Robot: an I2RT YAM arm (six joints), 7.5 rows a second.
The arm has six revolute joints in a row. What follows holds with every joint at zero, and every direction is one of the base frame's. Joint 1 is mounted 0.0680 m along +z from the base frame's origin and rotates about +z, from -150.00 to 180.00 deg. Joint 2 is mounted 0.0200 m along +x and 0.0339 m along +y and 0.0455 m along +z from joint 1 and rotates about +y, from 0.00 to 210.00 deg. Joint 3 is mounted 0.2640 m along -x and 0.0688 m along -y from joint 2 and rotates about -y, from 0.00 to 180.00 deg. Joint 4 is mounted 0.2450 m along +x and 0.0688 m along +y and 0.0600 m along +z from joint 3 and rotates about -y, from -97.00 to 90.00 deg. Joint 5 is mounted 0.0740 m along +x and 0.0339 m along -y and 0.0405 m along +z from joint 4 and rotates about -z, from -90.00 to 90.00 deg. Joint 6 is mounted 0.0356 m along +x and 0.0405 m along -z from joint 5 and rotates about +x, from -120.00 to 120.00 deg. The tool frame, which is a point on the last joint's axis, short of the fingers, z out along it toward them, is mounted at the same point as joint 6; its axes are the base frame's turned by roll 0.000, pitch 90.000 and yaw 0.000 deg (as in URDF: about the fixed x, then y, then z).
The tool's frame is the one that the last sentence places.
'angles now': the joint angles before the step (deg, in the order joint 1, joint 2, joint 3, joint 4, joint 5, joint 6). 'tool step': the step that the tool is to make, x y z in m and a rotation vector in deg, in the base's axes. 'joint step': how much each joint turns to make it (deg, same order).
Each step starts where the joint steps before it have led.
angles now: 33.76, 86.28, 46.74, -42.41, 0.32, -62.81
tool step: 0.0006, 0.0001, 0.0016, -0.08, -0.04, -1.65
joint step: -0.01, -0.04, 0.37, -0.43, 0.32, 1.61
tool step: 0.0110, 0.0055, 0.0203, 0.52, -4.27, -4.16
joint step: 0.02, -0.64, 4.11, -1.04, 2.63, 3.79
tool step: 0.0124, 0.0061, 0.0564, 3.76, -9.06, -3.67
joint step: -0.01, -3.72, 8.75, -3.09, 2.86, 2.98
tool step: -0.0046, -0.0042, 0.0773, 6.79, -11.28, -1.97
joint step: -0.01, -6.21, 10.05, -3.27, 1.46, 1.46
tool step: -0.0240, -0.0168, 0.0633, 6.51, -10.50, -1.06
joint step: 0.00, -7.18, 6.57, -1.47, 1.00, 0.54
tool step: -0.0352, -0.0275, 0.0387, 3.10, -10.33, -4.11
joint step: -0.05, -8.62, 1.66, 0.03, 5.13, 0.05
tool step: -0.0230, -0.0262, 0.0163, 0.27, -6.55, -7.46
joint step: -1.87, -5.87, 0.03, -0.24, 6.50, -0.03
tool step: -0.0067, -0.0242, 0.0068, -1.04, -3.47, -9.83
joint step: -5.79, -2.70, 0.02, 0.04, 4.77, -0.58
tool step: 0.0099, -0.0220, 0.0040, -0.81, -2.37, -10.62
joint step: -9.14, 0.37, 0.00, 2.71, 2.01, -0.99
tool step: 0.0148, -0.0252, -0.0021, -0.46, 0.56, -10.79
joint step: -10.32, 2.00, 0.01, 1.42, 0.57, -0.14
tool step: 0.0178, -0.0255, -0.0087, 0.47, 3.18, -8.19
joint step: -9.11, 3.38, -0.02, 0.17, -1.08, 0.16
